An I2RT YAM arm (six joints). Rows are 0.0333 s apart.
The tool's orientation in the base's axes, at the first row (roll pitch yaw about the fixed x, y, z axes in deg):
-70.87, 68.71, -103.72
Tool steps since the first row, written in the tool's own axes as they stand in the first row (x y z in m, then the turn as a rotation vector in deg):
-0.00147, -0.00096, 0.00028, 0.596, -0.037, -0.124
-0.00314, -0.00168, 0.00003, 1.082, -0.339, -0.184
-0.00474, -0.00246, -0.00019, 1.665, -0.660, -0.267
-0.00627, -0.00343, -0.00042, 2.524, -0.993, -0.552
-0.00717, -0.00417, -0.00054, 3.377, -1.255, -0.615
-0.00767, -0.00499, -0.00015, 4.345, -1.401, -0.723
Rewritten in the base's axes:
-0.00014, -0.00037, 0.00173, -0.176, -0.174, -0.557
-0.00059, -0.00021, 0.00351, -0.427, -0.549, -0.914
-0.00105, -0.00014, 0.00524, -0.717, -0.961, -1.357
-0.00162, -0.00024, 0.00697, -1.207, -1.375, -2.077
-0.00204, -0.00043, 0.00805, -1.472, -1.847, -2.789
-0.00210, -0.00110, 0.00884, -1.724, -2.245, -3.654

